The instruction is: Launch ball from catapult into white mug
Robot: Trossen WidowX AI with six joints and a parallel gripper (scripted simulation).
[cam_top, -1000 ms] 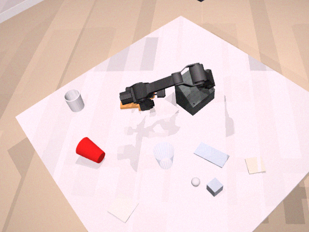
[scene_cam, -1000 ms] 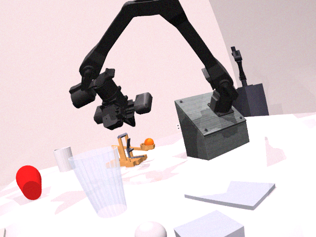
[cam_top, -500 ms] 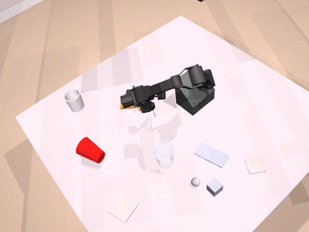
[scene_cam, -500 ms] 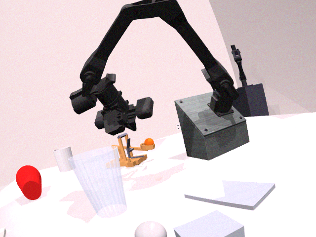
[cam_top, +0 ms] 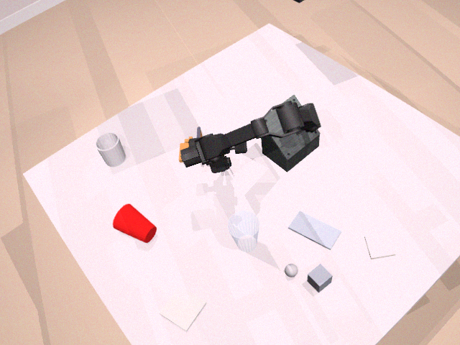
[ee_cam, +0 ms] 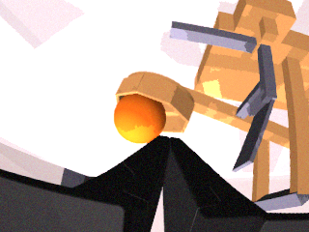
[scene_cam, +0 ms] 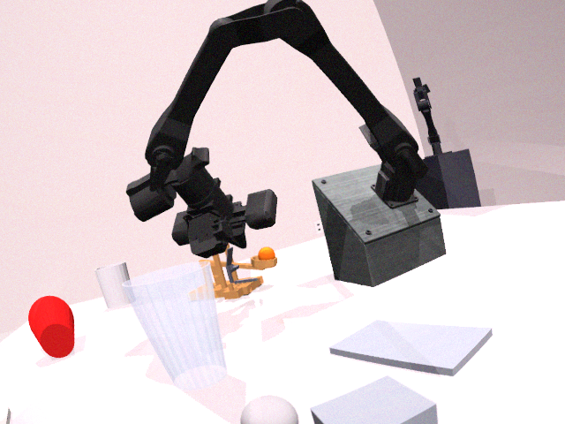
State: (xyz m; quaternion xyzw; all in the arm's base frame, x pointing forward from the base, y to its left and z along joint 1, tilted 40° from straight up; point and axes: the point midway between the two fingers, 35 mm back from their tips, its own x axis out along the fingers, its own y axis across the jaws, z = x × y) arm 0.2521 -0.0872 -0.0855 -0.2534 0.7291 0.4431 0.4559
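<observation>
Right now my gripper tip is 4 cm past the orange ball, 3 cm to the left of it and 3 cm above it. Round my gripper tip: wooden catapult (2 cm ahead, 5 cm to the right, 4 cm below); white mug (28 cm ahead, 31 cm to the right, 6 cm below); clear ribbed cup (16 cm ahead, 31 cm to the left, 6 cm below).
</observation>
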